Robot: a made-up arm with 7 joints.
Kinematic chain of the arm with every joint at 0, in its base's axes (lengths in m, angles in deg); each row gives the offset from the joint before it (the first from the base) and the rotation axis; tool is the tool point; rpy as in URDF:
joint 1: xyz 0 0 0.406 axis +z
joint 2: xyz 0 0 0 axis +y
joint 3: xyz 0 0 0.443 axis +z
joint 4: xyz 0.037 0 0 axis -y
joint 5: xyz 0.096 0 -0.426 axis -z
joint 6: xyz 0 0 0 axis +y
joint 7: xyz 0.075 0 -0.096 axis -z
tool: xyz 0 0 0 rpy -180 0 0
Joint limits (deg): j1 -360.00..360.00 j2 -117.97..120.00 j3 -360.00..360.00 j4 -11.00..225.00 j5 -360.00..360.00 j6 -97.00..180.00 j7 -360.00..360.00
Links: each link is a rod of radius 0.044 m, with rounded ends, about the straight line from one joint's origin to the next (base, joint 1, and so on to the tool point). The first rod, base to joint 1, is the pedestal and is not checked.
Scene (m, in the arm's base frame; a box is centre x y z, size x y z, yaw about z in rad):
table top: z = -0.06
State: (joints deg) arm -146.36 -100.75 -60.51 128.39 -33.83 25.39 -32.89
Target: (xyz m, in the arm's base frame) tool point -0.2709 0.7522 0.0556
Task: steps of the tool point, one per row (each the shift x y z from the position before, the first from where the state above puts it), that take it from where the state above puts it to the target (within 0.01 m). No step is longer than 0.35 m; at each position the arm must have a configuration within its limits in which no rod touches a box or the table.
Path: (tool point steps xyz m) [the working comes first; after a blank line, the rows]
Joints at the target: -112.35 -117.97 -93.86 105.40 -33.60 33.97 -32.89
Straight joint move there: clear.

1: -0.2744 0.1105 -0.1252
2: -0.2946 -0.0058 -0.1341
3: -0.2642 -0.1264 -0.1297

